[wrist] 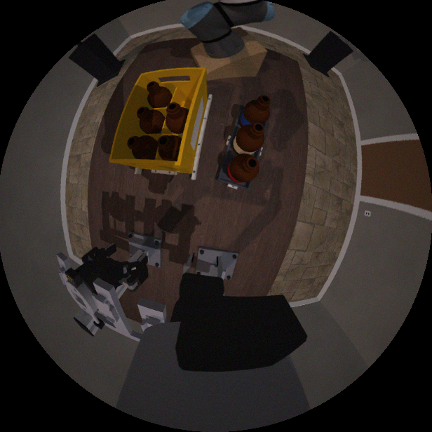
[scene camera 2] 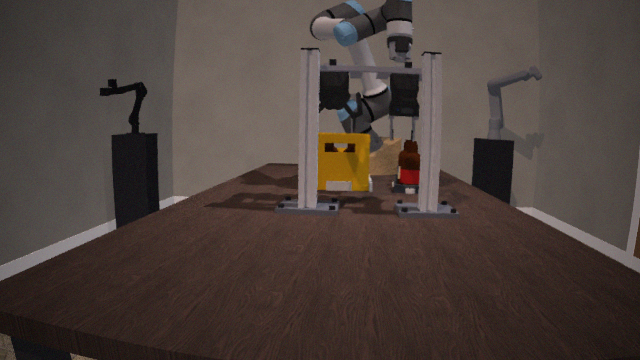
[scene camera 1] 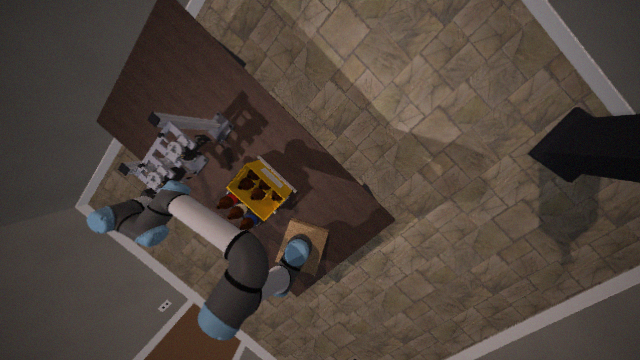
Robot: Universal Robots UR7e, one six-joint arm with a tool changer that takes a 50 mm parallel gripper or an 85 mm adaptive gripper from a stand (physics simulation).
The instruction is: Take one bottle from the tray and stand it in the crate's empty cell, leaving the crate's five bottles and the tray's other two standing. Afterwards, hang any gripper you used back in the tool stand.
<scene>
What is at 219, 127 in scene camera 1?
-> A tool stand.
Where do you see a red-labelled bottle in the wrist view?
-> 244, 167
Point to a tool stand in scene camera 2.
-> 431, 73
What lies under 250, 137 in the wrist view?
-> A cream-labelled bottle.
</scene>
